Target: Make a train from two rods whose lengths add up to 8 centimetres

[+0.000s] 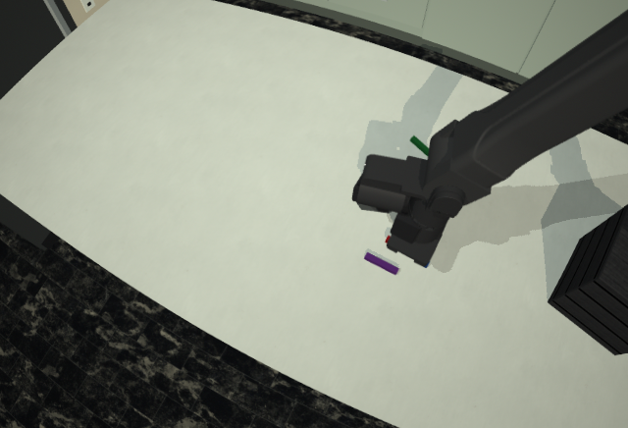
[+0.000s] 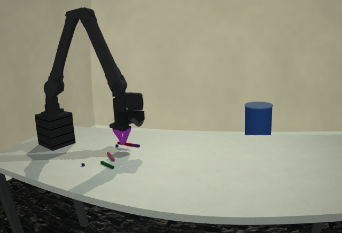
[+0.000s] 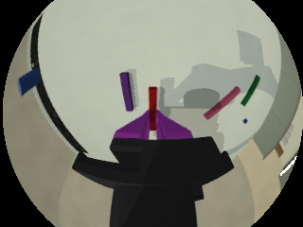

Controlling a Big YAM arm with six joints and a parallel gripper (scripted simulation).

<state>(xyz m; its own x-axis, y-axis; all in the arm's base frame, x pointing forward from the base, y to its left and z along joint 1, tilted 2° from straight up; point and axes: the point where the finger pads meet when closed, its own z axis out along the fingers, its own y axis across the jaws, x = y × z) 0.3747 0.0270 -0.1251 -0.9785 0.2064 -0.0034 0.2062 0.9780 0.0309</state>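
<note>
Now: the red rod 10 mm ahead of my hand. The rest, counted from my hand: pink rod: 130 mm to the right, 20 mm below, 10 mm behind; then green rod: 220 mm to the right, 20 mm below, 10 mm ahead; then purple rod: 40 mm ahead, 30 mm to the left, 20 mm below.
</note>
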